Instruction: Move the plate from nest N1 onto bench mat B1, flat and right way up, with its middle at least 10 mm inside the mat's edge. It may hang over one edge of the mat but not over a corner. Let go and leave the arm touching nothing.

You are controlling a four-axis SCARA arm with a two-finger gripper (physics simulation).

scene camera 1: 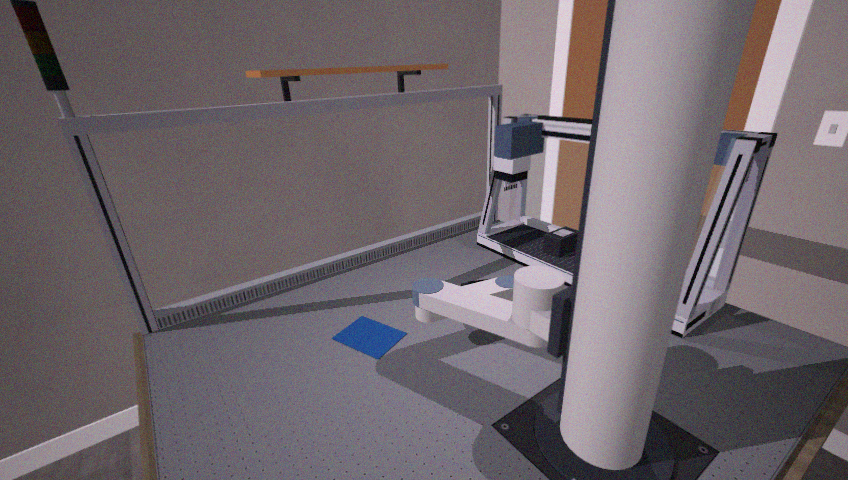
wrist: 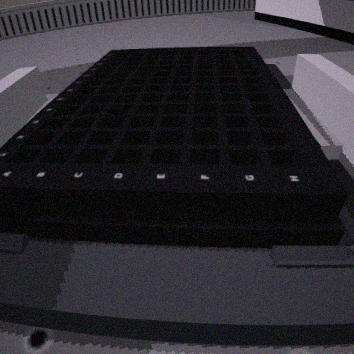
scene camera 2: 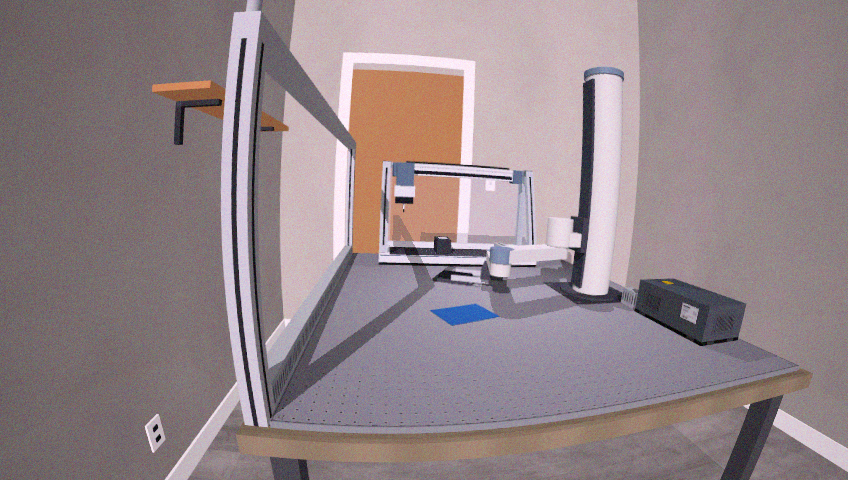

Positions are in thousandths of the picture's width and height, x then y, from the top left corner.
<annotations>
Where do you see a blue bench mat B1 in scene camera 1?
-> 437, 703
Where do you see a black plate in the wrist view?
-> At 555, 414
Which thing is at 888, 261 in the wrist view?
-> My gripper.
</annotations>
